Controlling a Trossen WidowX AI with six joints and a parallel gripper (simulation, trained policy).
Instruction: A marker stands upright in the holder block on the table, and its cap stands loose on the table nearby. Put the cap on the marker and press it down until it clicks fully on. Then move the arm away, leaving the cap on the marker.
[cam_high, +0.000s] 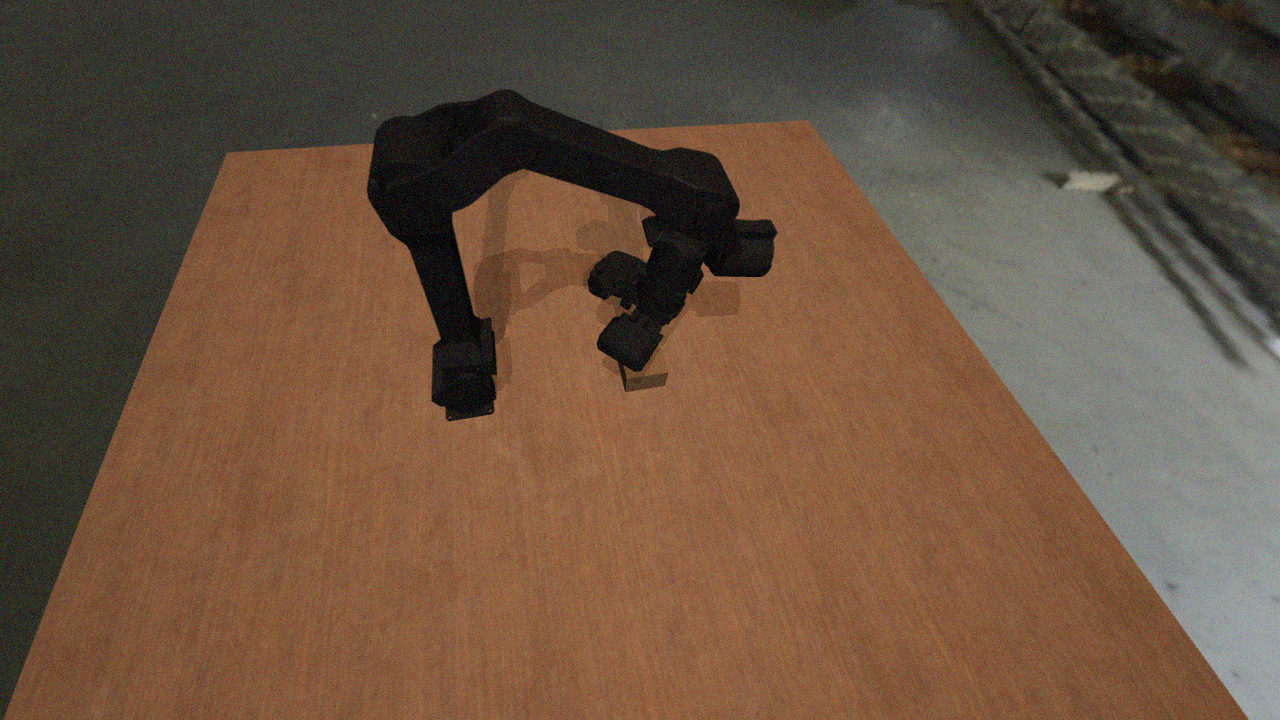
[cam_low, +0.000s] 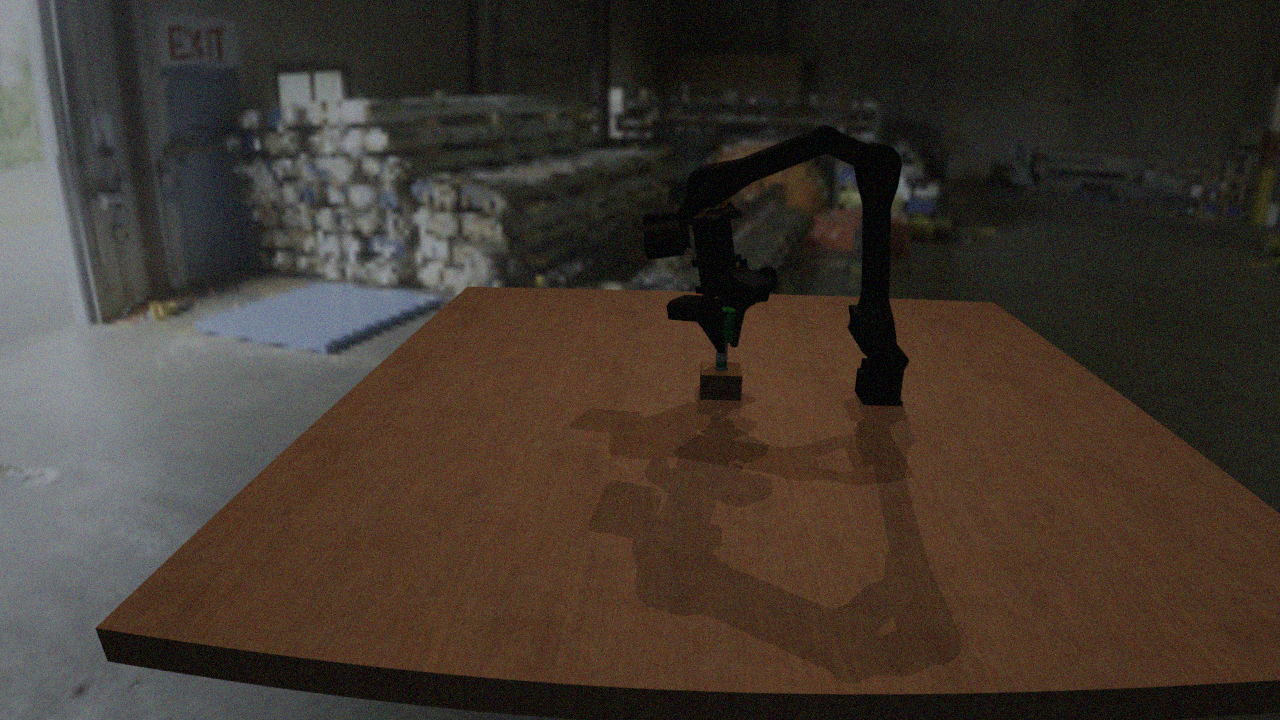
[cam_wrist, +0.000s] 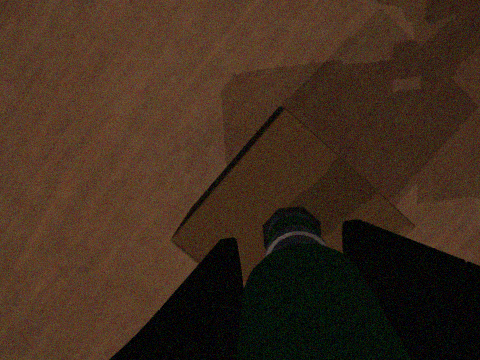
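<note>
My gripper tip is now 40 mm below the green cap and 10 mm short of it. From my gripper tip the other things lie so: holder block (50 mm below, 10 mm to the right, 10 mm ahead).
</note>
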